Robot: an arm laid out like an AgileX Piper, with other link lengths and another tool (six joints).
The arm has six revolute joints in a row. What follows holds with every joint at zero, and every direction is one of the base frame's.
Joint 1 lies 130.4 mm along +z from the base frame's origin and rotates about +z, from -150.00 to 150.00 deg.
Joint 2 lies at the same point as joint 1 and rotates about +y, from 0.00 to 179.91 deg.
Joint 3 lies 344.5 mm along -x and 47.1 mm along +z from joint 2 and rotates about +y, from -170.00 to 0.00 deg.
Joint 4 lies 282.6 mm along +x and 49.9 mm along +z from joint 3 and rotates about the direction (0.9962, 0, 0.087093), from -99.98 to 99.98 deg.
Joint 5 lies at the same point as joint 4 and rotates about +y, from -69.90 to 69.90 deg.
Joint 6 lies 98.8 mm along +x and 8.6 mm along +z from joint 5 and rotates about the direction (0.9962, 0, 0.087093), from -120.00 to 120.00 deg.
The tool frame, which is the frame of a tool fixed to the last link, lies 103.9 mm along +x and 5.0 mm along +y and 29.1 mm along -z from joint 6; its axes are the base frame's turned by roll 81.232, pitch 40.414 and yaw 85.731 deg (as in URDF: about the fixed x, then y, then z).
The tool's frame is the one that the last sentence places.
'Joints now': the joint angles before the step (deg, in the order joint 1, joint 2, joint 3, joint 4, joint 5, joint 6). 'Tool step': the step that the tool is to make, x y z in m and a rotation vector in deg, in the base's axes. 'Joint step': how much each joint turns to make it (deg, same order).
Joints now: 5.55 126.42 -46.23 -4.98 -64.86 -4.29
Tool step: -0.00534 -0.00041 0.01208 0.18 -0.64 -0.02
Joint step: 0.00 -2.10 1.44 0.00 0.00 0.12
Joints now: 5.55 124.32 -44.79 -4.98 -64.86 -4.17
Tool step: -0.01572 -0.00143 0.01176 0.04 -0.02 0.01
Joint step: 0.00 -3.10 3.42 0.00 -0.35 0.01
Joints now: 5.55 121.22 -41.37 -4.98 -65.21 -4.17
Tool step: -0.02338 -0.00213 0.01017 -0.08 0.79 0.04
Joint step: 0.00 -3.87 4.66 -0.04 0.00 0.01
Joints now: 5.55 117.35 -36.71 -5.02 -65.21 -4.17
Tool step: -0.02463 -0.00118 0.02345 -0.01 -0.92 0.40
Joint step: 0.00 -5.84 4.93 -0.41 0.00 0.01
